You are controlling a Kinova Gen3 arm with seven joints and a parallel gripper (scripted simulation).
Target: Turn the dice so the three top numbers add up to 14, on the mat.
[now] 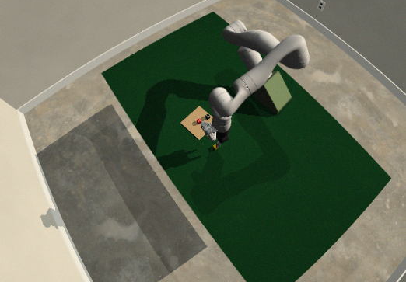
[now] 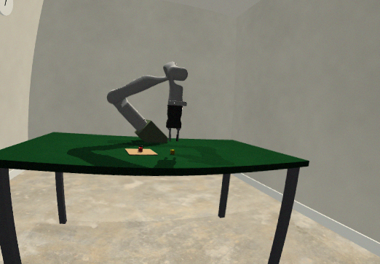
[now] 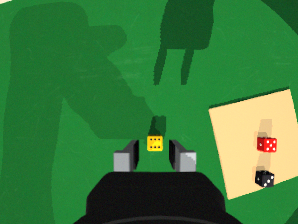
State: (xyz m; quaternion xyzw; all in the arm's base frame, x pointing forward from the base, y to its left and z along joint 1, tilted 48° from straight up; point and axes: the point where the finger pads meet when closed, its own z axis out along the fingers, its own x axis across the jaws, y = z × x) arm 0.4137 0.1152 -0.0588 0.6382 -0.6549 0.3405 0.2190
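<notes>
Now: the yellow die 70 mm below my hand. From my hand the other things lie so: black die 160 mm to the right, 70 mm below, 70 mm behind; then tan mat 160 mm to the right, 80 mm below, 20 mm behind; then red die 160 mm to the right, 70 mm below, 20 mm behind.
</notes>
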